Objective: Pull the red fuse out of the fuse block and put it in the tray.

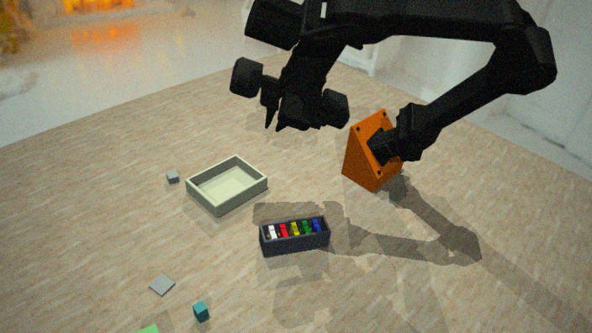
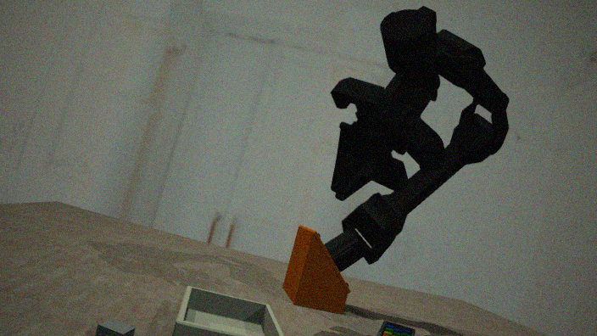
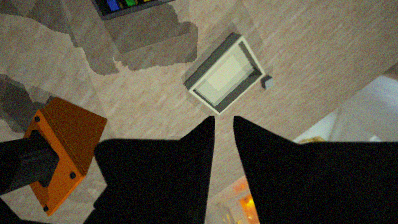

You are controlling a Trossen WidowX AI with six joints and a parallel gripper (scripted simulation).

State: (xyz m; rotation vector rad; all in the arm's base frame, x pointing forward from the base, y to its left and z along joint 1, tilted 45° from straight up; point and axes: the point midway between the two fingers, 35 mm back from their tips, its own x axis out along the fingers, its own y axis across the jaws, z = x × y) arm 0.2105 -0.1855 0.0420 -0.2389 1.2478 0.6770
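Right now the red fuse is 6 cm ahead of my gripper tip, 9 cm to the left of it and 15 cm below it. From my gripper tip the other things lie so: small grey cube (8 cm ahead, 20 cm to the right, 17 cm below); teal cube (25 cm ahead, 8 cm to the left, 16 cm below); pale tray (2 cm ahead, 9 cm to the right, 18 cm below).
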